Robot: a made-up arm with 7 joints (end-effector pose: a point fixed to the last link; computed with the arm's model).
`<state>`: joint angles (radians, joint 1 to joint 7).
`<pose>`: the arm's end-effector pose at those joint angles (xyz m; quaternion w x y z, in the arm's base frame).
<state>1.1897 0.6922 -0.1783 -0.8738 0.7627 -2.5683 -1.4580</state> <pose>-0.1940 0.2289 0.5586 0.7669 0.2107 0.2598 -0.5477</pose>
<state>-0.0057 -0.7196 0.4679 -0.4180 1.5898 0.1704 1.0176</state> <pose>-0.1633 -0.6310 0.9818 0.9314 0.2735 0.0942 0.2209</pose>
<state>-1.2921 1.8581 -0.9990 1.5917 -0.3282 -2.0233 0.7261</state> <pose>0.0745 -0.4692 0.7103 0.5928 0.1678 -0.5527 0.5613</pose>
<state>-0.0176 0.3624 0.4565 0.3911 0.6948 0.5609 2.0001</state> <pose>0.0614 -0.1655 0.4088 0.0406 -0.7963 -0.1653 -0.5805</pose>
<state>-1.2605 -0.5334 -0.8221 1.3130 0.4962 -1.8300 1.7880</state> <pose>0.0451 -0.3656 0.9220 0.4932 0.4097 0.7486 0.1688</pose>
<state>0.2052 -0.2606 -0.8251 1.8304 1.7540 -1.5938 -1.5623</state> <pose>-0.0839 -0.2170 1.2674 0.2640 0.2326 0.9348 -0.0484</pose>
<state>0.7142 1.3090 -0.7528 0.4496 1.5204 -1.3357 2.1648</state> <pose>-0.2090 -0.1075 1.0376 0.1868 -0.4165 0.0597 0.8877</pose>
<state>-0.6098 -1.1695 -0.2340 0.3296 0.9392 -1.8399 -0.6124</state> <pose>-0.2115 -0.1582 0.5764 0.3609 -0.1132 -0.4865 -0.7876</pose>
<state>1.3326 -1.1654 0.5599 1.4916 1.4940 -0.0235 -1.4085</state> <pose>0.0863 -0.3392 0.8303 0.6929 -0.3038 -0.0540 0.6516</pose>
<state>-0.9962 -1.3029 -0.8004 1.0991 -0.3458 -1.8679 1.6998</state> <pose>0.0316 -0.4273 0.9508 0.1794 0.2349 0.8452 -0.4452</pose>
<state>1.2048 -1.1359 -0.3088 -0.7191 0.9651 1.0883 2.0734</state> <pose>0.2465 -0.0739 1.1832 0.6321 0.0843 0.7224 0.2674</pose>
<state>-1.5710 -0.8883 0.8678 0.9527 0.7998 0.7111 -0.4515</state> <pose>-0.5970 -0.3823 0.8224 0.9920 -0.1010 0.0283 -0.0703</pose>
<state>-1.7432 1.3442 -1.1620 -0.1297 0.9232 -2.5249 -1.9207</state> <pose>-0.0900 -0.2560 0.9596 0.0417 -0.7621 -0.6354 0.1172</pose>
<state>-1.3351 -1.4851 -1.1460 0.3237 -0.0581 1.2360 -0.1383</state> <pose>-0.4861 -0.2981 1.0585 0.9395 -0.2409 0.0980 -0.2231</pose>
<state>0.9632 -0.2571 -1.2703 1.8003 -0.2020 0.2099 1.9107</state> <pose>-0.0742 0.2727 0.8157 0.1912 -0.8002 0.5502 0.1430</pose>
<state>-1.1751 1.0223 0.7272 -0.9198 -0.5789 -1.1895 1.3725</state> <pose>-0.0211 -0.4387 0.8392 0.2723 -0.0058 -0.4738 0.8375</pose>
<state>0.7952 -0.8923 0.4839 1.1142 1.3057 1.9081 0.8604</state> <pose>0.1698 -0.1049 0.6114 0.0632 0.0795 0.8066 0.5823</pose>
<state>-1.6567 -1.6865 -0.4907 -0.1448 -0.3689 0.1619 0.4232</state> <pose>-0.4149 -0.4001 1.1909 0.9889 -0.1250 0.0801 0.0077</pose>
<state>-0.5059 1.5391 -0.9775 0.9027 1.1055 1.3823 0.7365</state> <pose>-0.0552 0.1080 1.0363 0.6003 -0.5686 0.4477 -0.3403</pose>
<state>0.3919 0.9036 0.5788 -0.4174 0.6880 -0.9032 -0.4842</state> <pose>0.1036 0.0520 0.3131 0.6225 0.5520 -0.5400 -0.1274</pose>
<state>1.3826 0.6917 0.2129 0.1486 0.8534 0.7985 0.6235</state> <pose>-0.0918 0.1830 0.3436 0.0209 -0.6371 -0.3259 -0.6982</pose>
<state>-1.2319 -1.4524 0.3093 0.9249 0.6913 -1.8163 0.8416</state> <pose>-0.2449 -0.2368 0.6059 0.3606 0.0000 -0.9002 -0.2441</pose>
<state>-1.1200 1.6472 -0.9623 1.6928 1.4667 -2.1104 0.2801</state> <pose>-0.3822 -0.4660 0.6931 0.2595 -0.5040 -0.8223 0.0502</pose>
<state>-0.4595 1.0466 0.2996 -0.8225 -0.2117 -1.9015 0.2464</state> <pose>0.2702 -0.1583 0.7152 0.1874 -0.4706 0.8622 -0.0004</pose>
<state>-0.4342 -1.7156 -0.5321 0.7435 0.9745 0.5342 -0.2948</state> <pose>-0.3753 -0.3362 0.8423 0.9962 -0.0240 -0.0382 -0.0739</pose>
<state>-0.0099 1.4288 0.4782 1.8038 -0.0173 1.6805 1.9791</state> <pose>0.1425 0.1504 0.7507 0.4330 -0.4608 0.3333 -0.6993</pose>
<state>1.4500 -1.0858 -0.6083 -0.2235 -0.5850 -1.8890 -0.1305</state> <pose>-0.0650 0.3232 0.7713 0.2477 0.9086 -0.1894 0.2778</pose>
